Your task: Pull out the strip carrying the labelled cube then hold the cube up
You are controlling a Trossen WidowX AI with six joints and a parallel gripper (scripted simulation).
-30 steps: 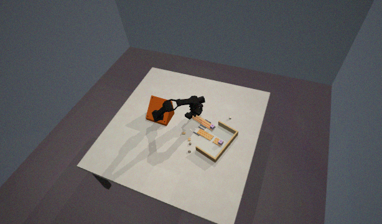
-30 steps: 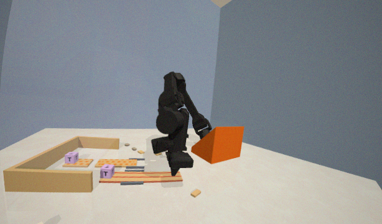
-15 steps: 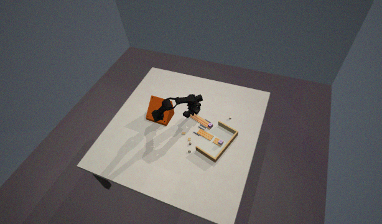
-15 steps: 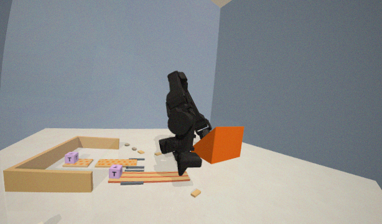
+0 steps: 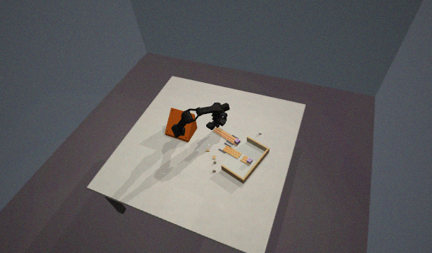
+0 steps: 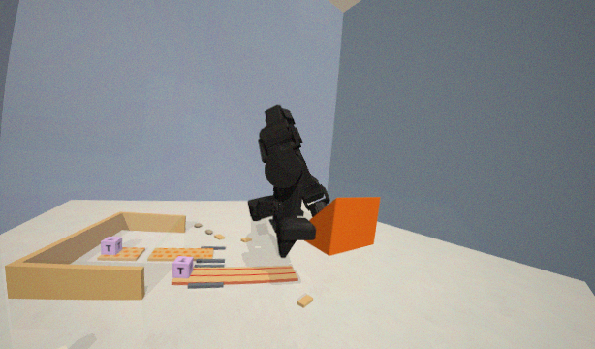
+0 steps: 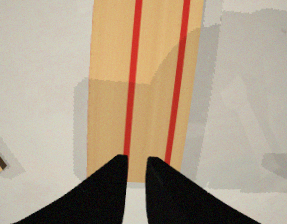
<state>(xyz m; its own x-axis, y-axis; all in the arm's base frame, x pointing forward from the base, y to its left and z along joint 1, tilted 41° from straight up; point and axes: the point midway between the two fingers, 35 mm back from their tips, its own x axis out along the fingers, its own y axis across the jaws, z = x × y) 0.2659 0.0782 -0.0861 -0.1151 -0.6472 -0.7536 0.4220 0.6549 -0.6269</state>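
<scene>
Now: the striped strip 8 cm ahead of my gripper tip, 4 cm to the right of it and 4 cm below it.
</scene>
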